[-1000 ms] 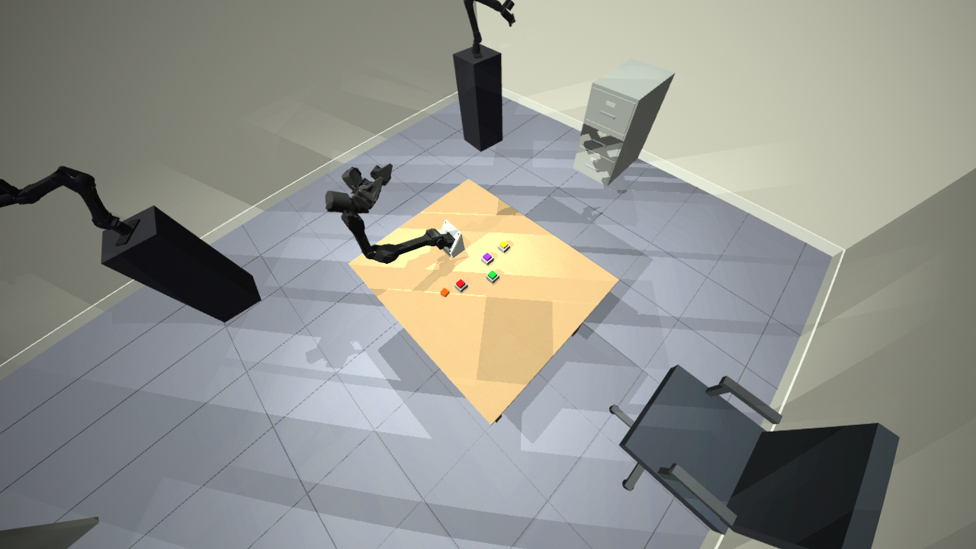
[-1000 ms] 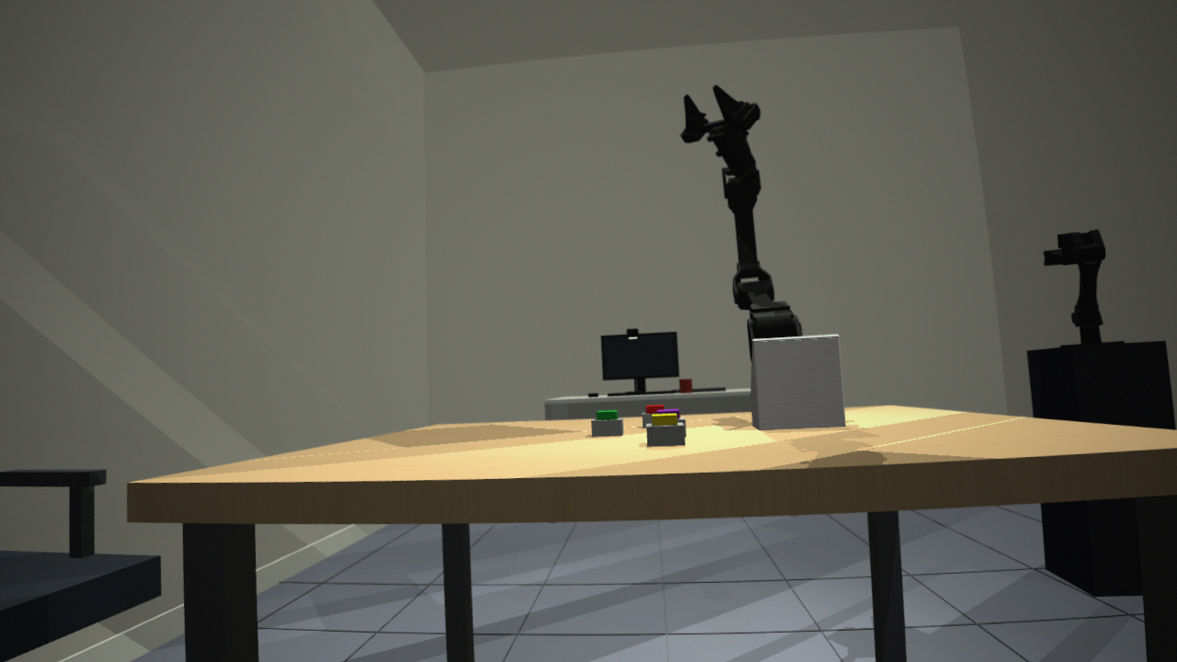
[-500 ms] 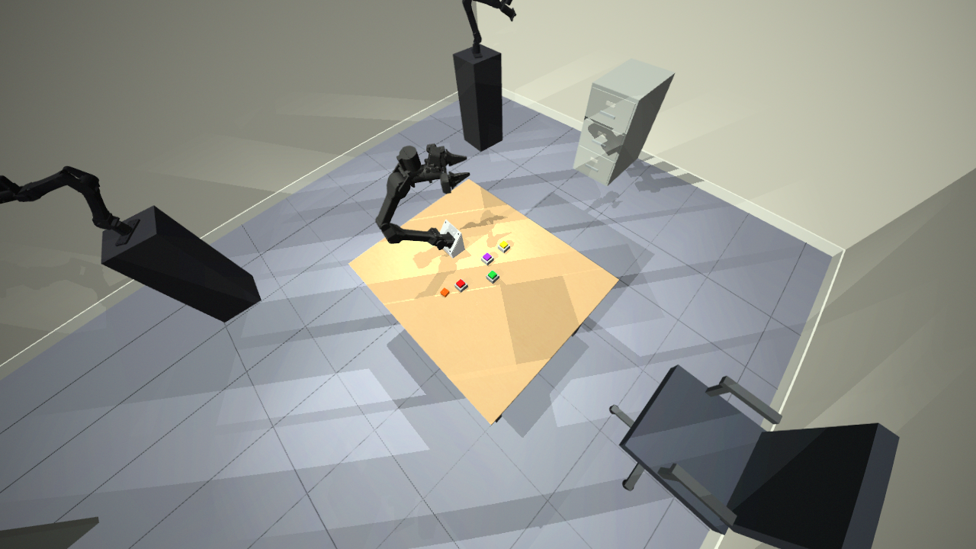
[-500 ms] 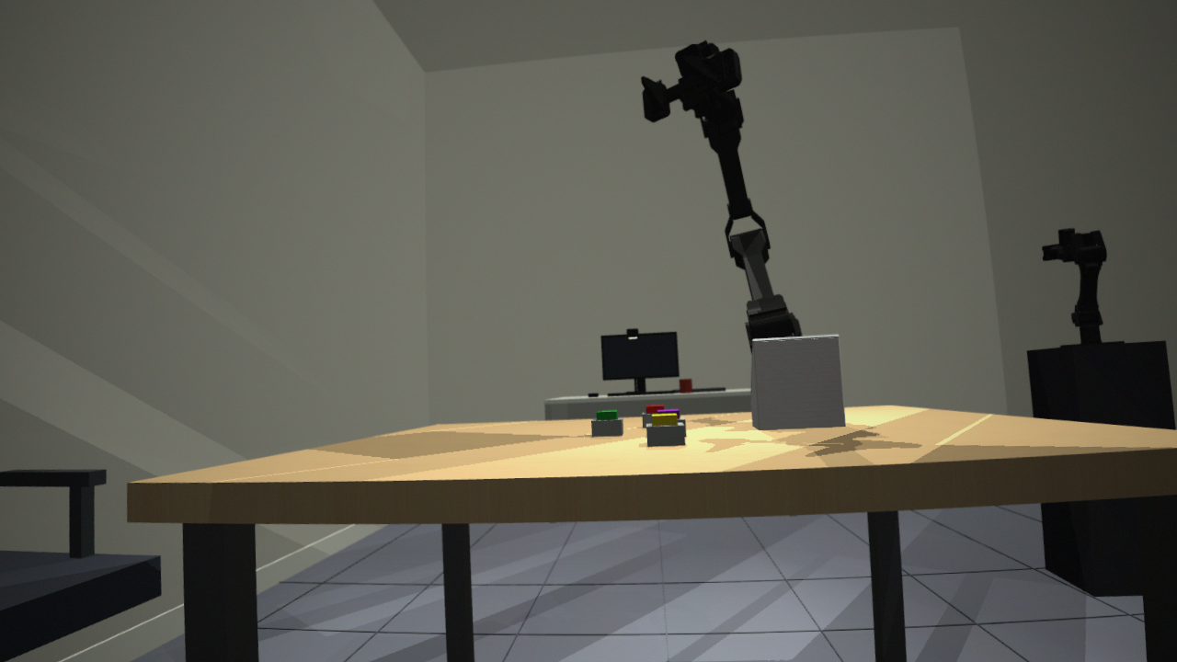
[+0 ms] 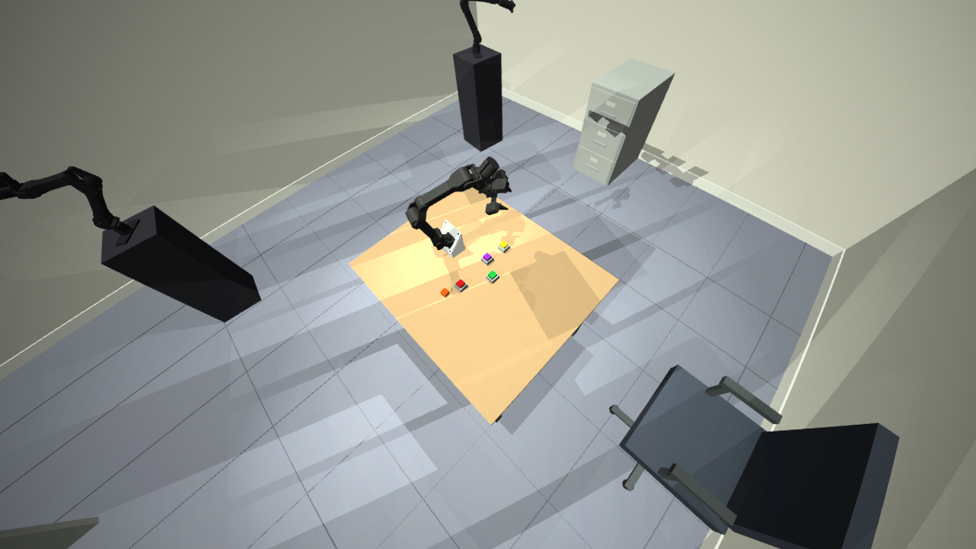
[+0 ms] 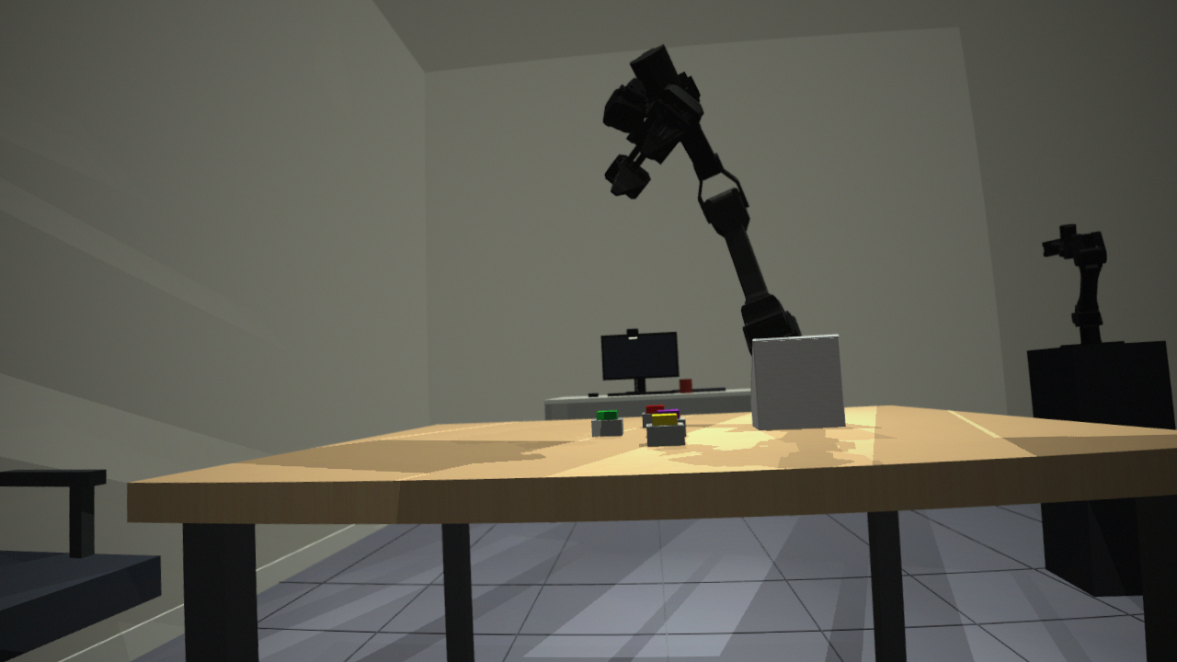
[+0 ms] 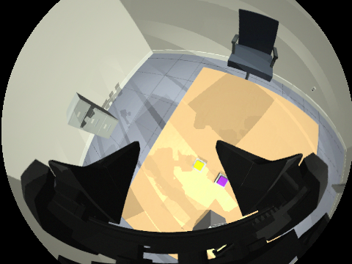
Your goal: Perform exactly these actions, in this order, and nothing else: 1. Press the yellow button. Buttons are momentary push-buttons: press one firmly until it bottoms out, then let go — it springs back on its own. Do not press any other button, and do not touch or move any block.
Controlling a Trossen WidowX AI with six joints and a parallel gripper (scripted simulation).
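The yellow button is 3 cm behind my gripper tip, 1 cm to the right of it and 33 cm below it. From my gripper tip the other things lie so: purple button 3 cm behind, 13 cm to the right, 33 cm below; then green button 8 cm ahead, 17 cm to the right, 33 cm below; then red button 1 cm ahead, 32 cm to the right, 33 cm below.
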